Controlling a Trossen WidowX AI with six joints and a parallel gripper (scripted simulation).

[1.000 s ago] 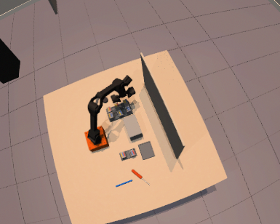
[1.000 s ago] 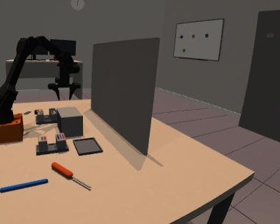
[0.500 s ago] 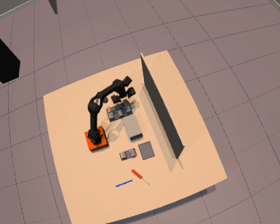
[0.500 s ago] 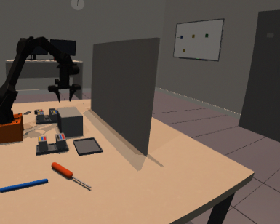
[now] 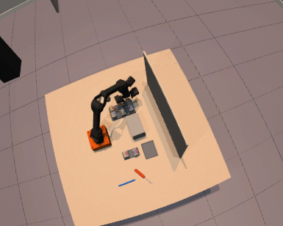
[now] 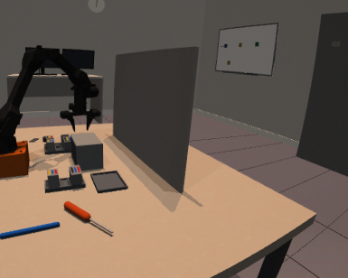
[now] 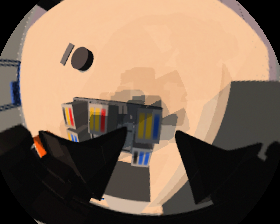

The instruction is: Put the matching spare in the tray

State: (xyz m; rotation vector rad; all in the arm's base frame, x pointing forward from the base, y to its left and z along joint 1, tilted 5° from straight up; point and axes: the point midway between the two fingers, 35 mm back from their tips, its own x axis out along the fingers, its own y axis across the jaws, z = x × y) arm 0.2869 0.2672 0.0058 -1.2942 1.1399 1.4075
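My gripper tip is 20 mm above the dark spare. From my gripper tip the other things lie so: mounted unit: 220 mm to the right, 20 mm below; then grey panel: 230 mm ahead, 200 mm to the right, 160 mm above; then blue marker pen: 170 mm behind, 630 mm to the right, 60 mm below.
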